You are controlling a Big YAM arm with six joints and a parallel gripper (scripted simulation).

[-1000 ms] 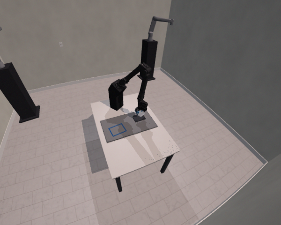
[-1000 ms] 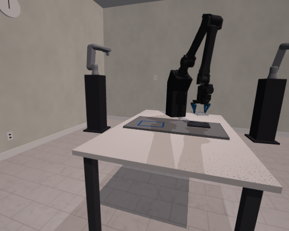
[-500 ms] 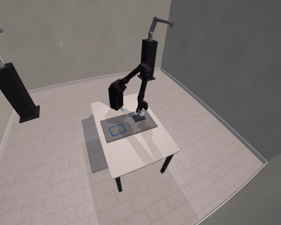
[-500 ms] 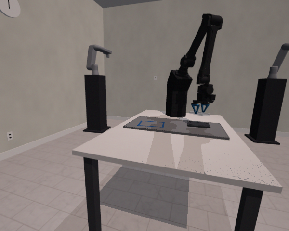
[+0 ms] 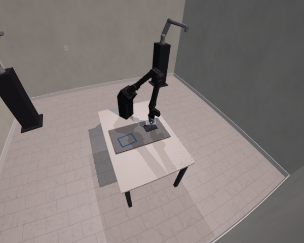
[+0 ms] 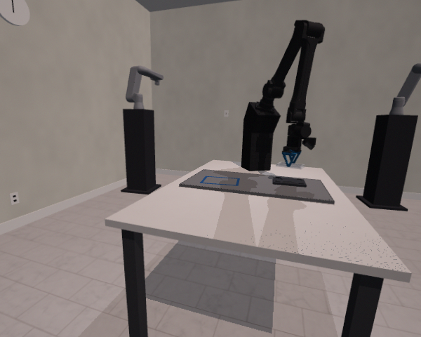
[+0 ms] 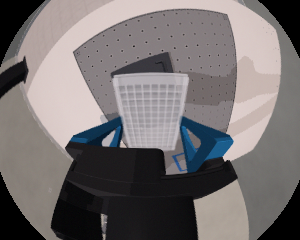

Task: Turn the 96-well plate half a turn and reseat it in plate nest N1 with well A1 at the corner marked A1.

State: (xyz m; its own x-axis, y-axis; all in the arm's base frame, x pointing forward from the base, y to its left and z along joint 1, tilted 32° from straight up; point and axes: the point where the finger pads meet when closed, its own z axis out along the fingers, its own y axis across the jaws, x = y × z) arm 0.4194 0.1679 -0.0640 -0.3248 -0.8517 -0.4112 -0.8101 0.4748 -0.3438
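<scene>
The 96-well plate lies 10 mm below my hand. The rest, counted from my hand: dark plate nest N1: 100 mm below.
</scene>
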